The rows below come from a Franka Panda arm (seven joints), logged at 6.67 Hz.
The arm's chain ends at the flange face. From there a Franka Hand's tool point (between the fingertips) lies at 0.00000 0.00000 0.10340 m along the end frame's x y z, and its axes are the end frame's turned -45 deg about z.
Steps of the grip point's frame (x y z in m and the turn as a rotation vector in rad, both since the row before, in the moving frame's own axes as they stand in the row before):
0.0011, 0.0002, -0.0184, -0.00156, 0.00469, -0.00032
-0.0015, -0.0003, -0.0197, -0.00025, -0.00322, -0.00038
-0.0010, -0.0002, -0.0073, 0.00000, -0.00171, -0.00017
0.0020, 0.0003, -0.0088, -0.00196, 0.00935, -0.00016
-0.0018, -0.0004, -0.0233, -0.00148, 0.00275, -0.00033
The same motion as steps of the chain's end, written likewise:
0.0005, -0.0004, -0.0184, 0.00221, 0.00442, -0.00032
-0.0011, 0.0006, -0.0197, -0.00245, -0.00210, -0.00038
-0.0007, 0.0004, -0.0073, -0.00121, -0.00121, -0.00017
0.0008, -0.0007, -0.0088, 0.00523, 0.00800, -0.00016
-0.0019, 0.0011, -0.0233, 0.00090, 0.00299, -0.00033

